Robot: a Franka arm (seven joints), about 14 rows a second.
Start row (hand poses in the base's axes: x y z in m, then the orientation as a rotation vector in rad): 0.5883, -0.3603, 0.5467, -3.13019, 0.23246, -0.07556
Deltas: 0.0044, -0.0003, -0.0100, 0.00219, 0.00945, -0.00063; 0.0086, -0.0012, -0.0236, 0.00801, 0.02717, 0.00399; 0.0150, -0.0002, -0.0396, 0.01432, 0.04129, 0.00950; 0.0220, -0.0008, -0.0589, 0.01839, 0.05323, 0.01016; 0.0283, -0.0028, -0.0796, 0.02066, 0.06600, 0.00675; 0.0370, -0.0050, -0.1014, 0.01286, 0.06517, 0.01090; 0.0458, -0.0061, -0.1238, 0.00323, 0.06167, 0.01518; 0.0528, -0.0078, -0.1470, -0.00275, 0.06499, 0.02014; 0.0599, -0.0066, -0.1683, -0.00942, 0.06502, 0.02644; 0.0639, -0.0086, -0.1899, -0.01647, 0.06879, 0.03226; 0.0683, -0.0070, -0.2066, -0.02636, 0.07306, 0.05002; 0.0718, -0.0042, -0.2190, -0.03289, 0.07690, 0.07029; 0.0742, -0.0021, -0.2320, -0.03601, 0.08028, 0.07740
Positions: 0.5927, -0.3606, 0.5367, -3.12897, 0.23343, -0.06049; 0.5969, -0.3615, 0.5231, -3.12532, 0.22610, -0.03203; 0.6033, -0.3605, 0.5071, -3.12070, 0.21735, -0.00921; 0.6103, -0.3611, 0.4878, -3.11758, 0.21623, 0.00988; 0.6166, -0.3631, 0.4671, -3.11584, 0.22152, 0.03002; 0.6253, -0.3653, 0.4453, -3.12393, 0.21529, 0.02790; 0.6341, -0.3664, 0.4229, -3.13367, 0.20887, 0.02139; 0.6411, -0.3681, 0.3997, 3.12987, -0.20059, -0.02586; 0.6482, -0.3669, 0.3784, 3.12402, -0.19009, -0.02509; 0.6522, -0.3689, 0.3568, 3.11738, -0.18031, -0.03010; 0.6566, -0.3673, 0.3401, 3.10908, -0.15178, -0.03554; 0.6601, -0.3645, 0.3277, 3.10411, -0.11977, -0.04070; 0.6625, -0.3624, 0.3147, 3.10127, -0.10850, -0.04555
